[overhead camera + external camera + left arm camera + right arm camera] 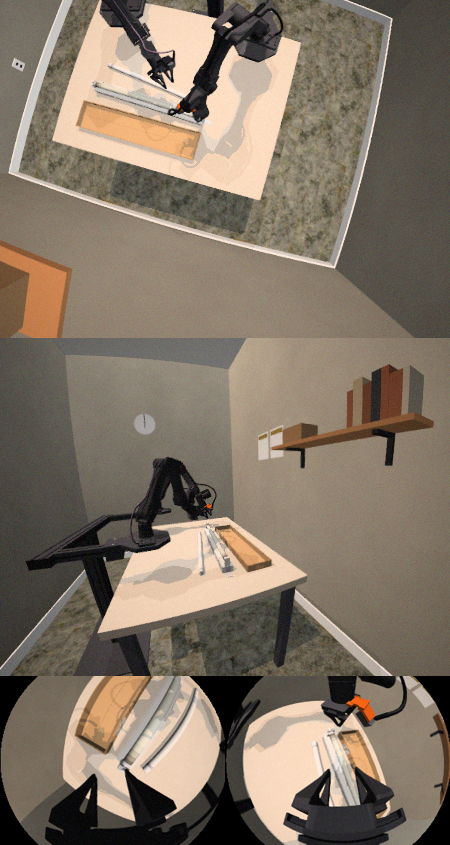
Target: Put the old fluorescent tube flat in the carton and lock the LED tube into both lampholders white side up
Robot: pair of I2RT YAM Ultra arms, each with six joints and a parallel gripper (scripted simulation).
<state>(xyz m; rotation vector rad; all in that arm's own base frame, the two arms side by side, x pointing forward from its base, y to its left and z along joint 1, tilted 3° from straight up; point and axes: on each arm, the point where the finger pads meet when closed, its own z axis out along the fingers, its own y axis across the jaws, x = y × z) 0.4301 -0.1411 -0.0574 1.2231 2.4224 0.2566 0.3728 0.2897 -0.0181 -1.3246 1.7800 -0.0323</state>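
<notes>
Right now the old fluorescent tube is 13 cm to the right of my right hand, 13 cm below it and 7 cm ahead of it. From my right hand the other things lie so: carton: 22 cm ahead, 18 cm below, 15 cm to the right; light fixture: 14 cm below, 13 cm to the right, 7 cm ahead; LED tube: 18 cm below, 13 cm to the right, 4 cm behind.
</notes>
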